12 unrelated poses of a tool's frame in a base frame.
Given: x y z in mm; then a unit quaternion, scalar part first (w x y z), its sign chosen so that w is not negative.
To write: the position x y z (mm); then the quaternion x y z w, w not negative. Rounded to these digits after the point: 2 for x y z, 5 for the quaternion.
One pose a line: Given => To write
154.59 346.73 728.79 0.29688 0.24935 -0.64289 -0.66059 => 154.59 346.73 728.79 0.24935 -0.64289 -0.66059 0.29688
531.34 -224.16 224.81 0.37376 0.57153 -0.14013 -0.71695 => 531.34 -224.16 224.81 0.57153 -0.14013 -0.71695 0.37376
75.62 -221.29 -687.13 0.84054 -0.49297 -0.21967 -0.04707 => 75.62 -221.29 -687.13 -0.49297 -0.21967 -0.04707 0.84054
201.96 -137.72 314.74 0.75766 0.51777 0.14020 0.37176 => 201.96 -137.72 314.74 0.51777 0.14020 0.37176 0.75766
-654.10 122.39 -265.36 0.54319 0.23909 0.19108 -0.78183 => -654.10 122.39 -265.36 0.23909 0.19108 -0.78183 0.54319
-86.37 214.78 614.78 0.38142 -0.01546 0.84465 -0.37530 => -86.37 214.78 614.78 -0.01546 0.84465 -0.37530 0.38142
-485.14 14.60 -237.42 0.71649 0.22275 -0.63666 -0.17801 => -485.14 14.60 -237.42 0.22275 -0.63666 -0.17801 0.71649
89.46 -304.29 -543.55 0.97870 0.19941 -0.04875 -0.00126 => 89.46 -304.29 -543.55 0.19941 -0.04875 -0.00126 0.97870
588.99 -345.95 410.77 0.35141 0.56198 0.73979 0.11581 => 588.99 -345.95 410.77 0.56198 0.73979 0.11581 0.35141
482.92 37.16 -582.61 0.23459 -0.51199 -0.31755 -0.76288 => 482.92 37.16 -582.61 -0.51199 -0.31755 -0.76288 0.23459
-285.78 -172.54 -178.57 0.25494 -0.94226 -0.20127 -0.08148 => -285.78 -172.54 -178.57 -0.94226 -0.20127 -0.08148 0.25494
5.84 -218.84 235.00 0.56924 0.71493 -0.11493 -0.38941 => 5.84 -218.84 235.00 0.71493 -0.11493 -0.38941 0.56924
